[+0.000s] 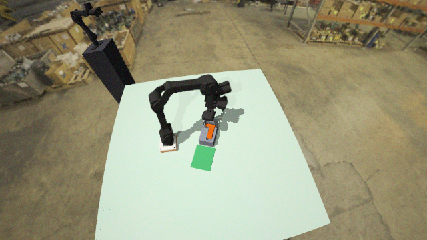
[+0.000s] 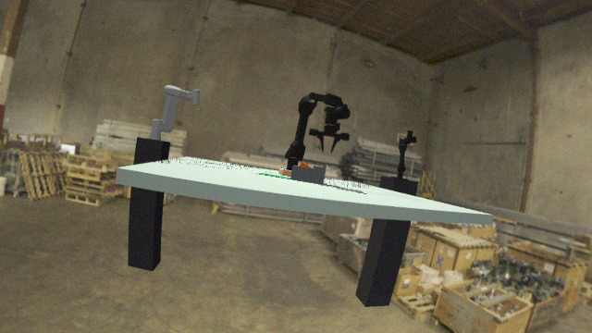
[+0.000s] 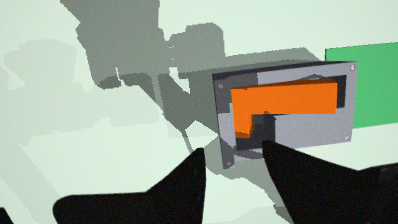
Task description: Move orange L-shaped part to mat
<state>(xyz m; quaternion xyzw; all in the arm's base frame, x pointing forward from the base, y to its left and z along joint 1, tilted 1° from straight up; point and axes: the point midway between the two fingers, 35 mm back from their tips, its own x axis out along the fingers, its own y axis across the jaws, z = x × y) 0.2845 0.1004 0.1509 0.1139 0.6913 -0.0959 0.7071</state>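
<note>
The orange L-shaped part lies 20 mm behind my gripper tip, 40 mm to the right of it and 100 mm below it. Also, from my gripper tip: green mat (70 mm behind, 210 mm to the right, 160 mm below).
</note>
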